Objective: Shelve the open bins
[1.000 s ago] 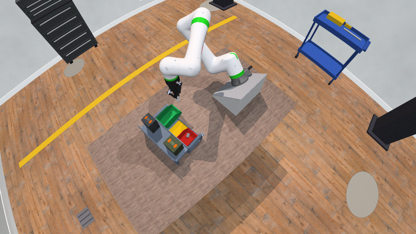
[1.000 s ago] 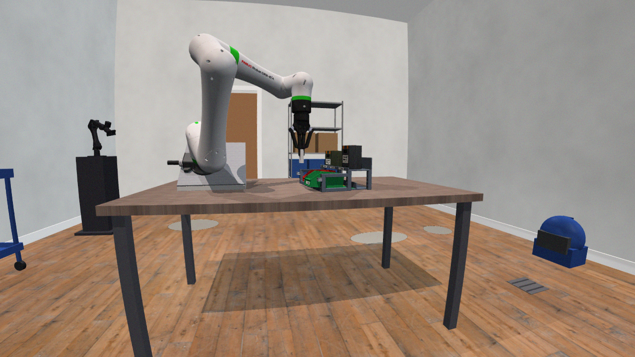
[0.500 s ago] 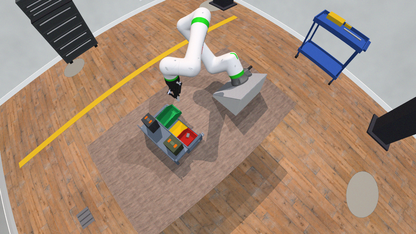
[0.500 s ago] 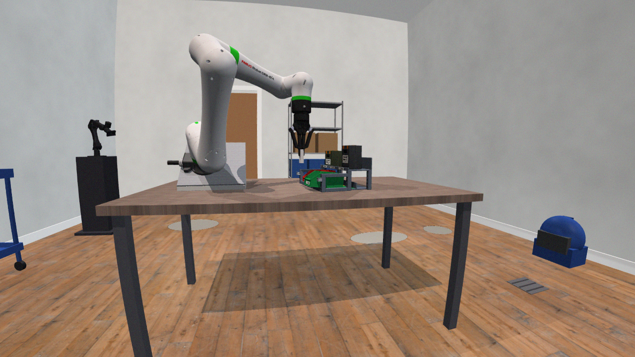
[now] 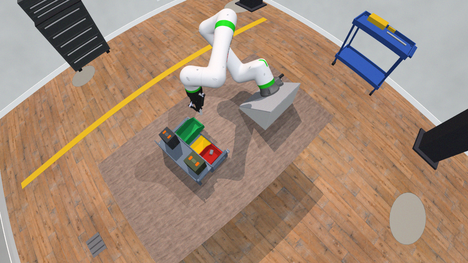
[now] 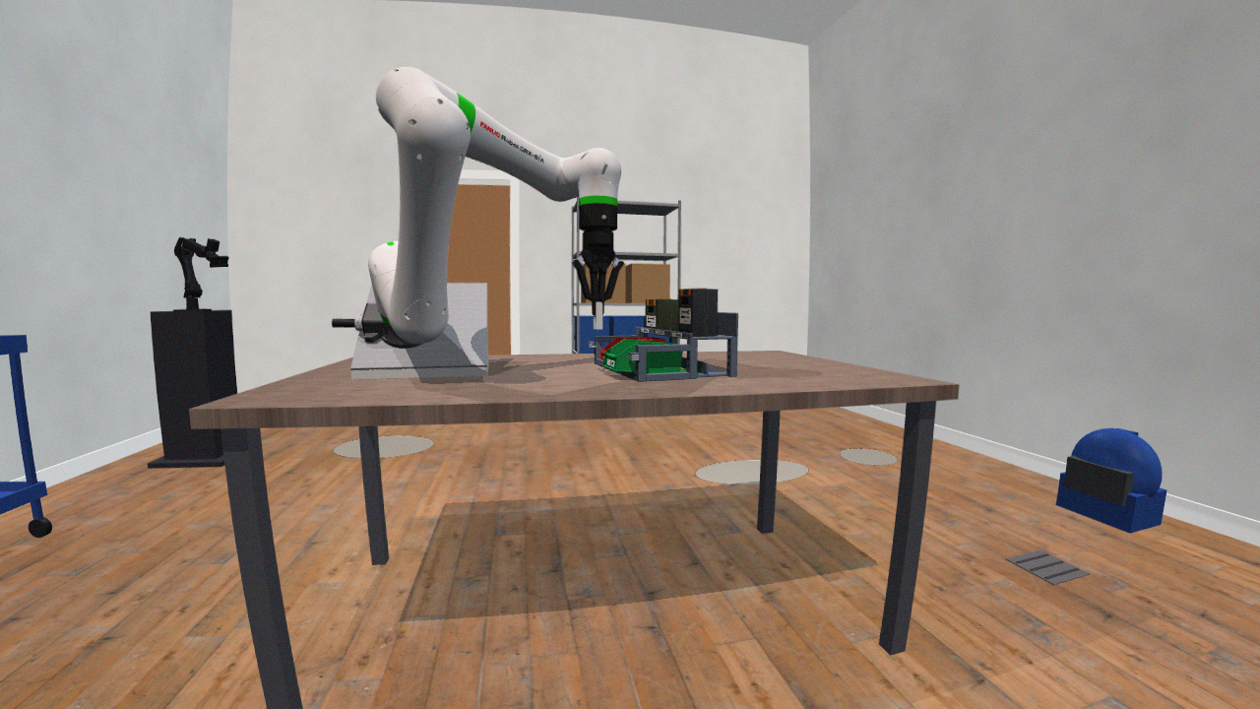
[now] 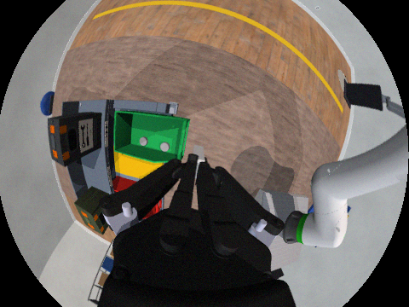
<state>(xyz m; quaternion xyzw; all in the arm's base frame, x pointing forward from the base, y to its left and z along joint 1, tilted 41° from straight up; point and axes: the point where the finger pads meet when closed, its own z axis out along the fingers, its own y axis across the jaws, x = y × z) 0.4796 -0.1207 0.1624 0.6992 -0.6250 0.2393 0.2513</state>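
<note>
Right now the green bin is 12 cm ahead of my hand, 10 cm below it and 1 cm to the left of it. From my hand the other things lie so: red bin: 24 cm to the left, 15 cm ahead, 11 cm below.
</note>
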